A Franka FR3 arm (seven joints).
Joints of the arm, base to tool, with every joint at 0 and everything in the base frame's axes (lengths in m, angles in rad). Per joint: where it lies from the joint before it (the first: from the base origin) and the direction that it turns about. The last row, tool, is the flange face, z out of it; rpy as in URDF.
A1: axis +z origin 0 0 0.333
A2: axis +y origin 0 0 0
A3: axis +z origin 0 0 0.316
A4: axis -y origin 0.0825 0 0
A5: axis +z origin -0.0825 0 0.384
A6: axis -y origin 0 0 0
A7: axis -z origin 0.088 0 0
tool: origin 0 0 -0.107 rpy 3.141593 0 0
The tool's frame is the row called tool.
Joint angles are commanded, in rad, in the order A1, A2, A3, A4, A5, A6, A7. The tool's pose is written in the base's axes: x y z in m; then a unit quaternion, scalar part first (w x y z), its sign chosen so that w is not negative. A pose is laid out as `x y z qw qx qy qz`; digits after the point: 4 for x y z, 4 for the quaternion.
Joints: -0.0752 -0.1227 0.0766 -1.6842 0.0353 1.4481 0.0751
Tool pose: 0.5018 0.0073 0.6264 0.0108 -0.9976 0.0362 0.0573
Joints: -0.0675 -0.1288 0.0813 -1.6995 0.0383 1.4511 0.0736
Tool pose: 0.4998 0.0141 0.6226 0.0113 -0.9977 0.0293 0.0605
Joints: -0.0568 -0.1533 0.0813 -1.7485 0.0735 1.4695 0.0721
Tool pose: 0.4928 0.0236 0.6137 0.0275 -0.9973 0.0232 0.0644
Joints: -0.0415 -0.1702 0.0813 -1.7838 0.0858 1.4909 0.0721
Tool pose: 0.4885 0.0324 0.6074 0.0326 -0.9973 0.0163 0.0634
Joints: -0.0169 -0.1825 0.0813 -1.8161 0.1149 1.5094 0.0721
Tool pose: 0.4844 0.0474 0.6001 0.0458 -0.9968 0.0050 0.0655
